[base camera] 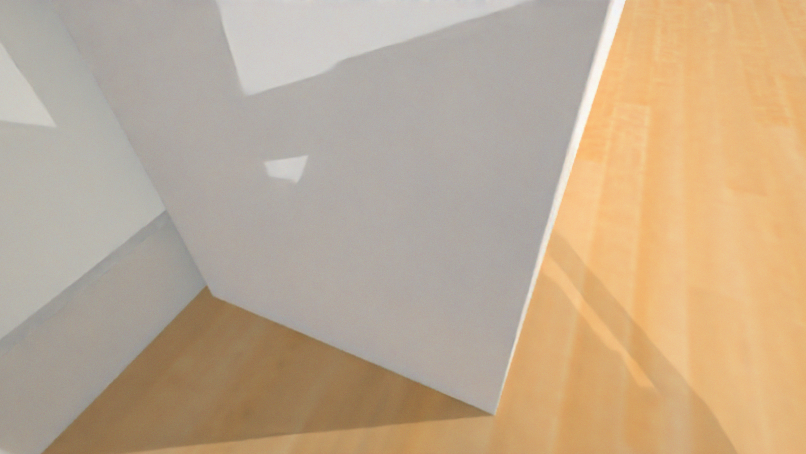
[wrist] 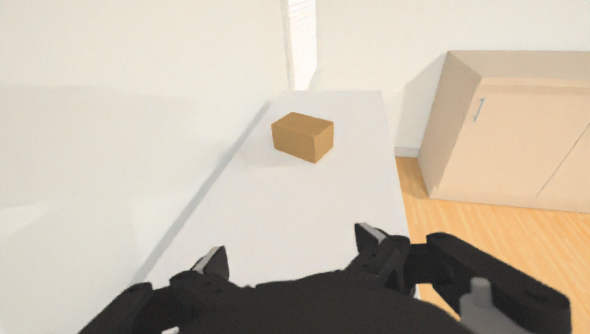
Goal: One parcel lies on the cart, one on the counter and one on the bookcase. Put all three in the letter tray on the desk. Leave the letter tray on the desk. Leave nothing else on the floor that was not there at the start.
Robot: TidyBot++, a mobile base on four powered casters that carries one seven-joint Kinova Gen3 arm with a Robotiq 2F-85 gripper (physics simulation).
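Frame: origin at the arm's base, x right, y ahead, z up, level; metres.
Where they show: gripper, fingertip midpoint: [wrist: 292, 248].
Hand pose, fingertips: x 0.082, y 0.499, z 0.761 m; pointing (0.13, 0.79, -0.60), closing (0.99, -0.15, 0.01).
After its pixels a point has its place.
A brown box-shaped parcel [wrist: 302, 138] @(y 0.721, x 0.157, z 0.706 m) lies flat on a long white top [wrist: 320, 200] @(y 0.622, x 0.148, z 0.664 m) in the wrist view, towards its far end and nearer its left edge. The frames do not show whether this top is the counter's or the bookcase's. My gripper [wrist: 292, 248] @(y 0.499, x 0.082, z 0.761 m) is open and empty. Its fingers show low in the wrist view, short of the parcel and apart from it. The gripper does not show in the base camera view. The letter tray, the desk, the cart and the other two parcels do not show in either view.
A large white upright panel [base camera: 394, 197] @(y 0.284, x -0.001, z -0.205 m) stands close in front of the base, on the wooden floor [base camera: 705, 197] @(y 0.477, x 0.361, z -0.396 m) [wrist: 505, 235] @(y 0.882, x 1.484, z -0.396 m). A wall [wrist: 125, 150] @(y 0.667, x -0.061, z 0.773 m) runs along the left of the white top. A beige cabinet [wrist: 530, 135] @(y 1.087, x 1.556, z 0.198 m) with a handle stands to the right.
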